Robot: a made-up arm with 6 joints. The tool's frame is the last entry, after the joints.
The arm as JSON. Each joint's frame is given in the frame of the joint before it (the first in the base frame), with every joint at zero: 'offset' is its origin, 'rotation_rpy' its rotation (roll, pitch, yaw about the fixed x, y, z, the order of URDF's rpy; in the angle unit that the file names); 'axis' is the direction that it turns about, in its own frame. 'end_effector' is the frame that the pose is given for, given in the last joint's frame.
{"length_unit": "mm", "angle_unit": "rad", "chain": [
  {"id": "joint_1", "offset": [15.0, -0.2, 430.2], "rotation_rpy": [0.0, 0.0, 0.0], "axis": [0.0, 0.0, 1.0]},
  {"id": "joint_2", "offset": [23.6, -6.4, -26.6], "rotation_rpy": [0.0, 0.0, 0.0], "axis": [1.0, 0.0, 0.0]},
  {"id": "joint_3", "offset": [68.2, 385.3, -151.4], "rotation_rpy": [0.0, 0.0, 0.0], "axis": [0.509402, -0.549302, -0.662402]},
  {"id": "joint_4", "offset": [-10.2, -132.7, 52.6], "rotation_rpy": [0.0, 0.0, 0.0], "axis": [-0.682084, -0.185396, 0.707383]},
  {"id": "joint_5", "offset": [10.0, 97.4, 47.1], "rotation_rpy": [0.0, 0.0, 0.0], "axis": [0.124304, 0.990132, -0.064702]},
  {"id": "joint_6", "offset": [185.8, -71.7, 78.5], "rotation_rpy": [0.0, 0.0, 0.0], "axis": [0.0, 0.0, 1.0]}
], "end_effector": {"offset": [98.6, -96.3, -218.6], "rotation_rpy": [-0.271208, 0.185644, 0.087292]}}
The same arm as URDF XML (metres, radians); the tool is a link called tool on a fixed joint. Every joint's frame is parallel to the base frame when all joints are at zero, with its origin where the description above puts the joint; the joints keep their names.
<robot name="arm">
  <joint name="joint_1" type="continuous">
    <parent link="base_link"/>
    <child link="link1"/>
    <origin xyz="0.015 -0.0002 0.4302"/>
    <axis xyz="0 0 1"/>
  </joint>
  <joint name="joint_2" type="continuous">
    <parent link="link1"/>
    <child link="link2"/>
    <origin xyz="0.0236 -0.0064 -0.0266"/>
    <axis xyz="1 0 0"/>
  </joint>
  <joint name="joint_3" type="continuous">
    <parent link="link2"/>
    <child link="link3"/>
    <origin xyz="0.0682 0.3853 -0.1514"/>
    <axis xyz="0.509402 -0.549302 -0.662402"/>
  </joint>
  <joint name="joint_4" type="continuous">
    <parent link="link3"/>
    <child link="link4"/>
    <origin xyz="-0.0102 -0.1327 0.0526"/>
    <axis xyz="-0.682084 -0.185396 0.707383"/>
  </joint>
  <joint name="joint_5" type="continuous">
    <parent link="link4"/>
    <child link="link5"/>
    <origin xyz="0.01 0.0974 0.0471"/>
    <axis xyz="0.124304 0.990132 -0.064702"/>
  </joint>
  <joint name="joint_6" type="continuous">
    <parent link="link5"/>
    <child link="link6"/>
    <origin xyz="0.1858 -0.0717 0.0785"/>
    <axis xyz="0 0 1"/>
  </joint>
  <joint name="tool_fixed" type="fixed">
    <parent link="link6"/>
    <child link="tool"/>
    <origin xyz="0.0986 -0.0963 -0.2186" rpy="-0.2712 0.1856 0.0873"/>
  </joint>
  <link name="base_link"/>
  <link name="link1"/>
  <link name="link2"/>
  <link name="link3"/>
  <link name="link4"/>
  <link name="link5"/>
  <link name="link6"/>
  <link name="tool"/>
</robot>

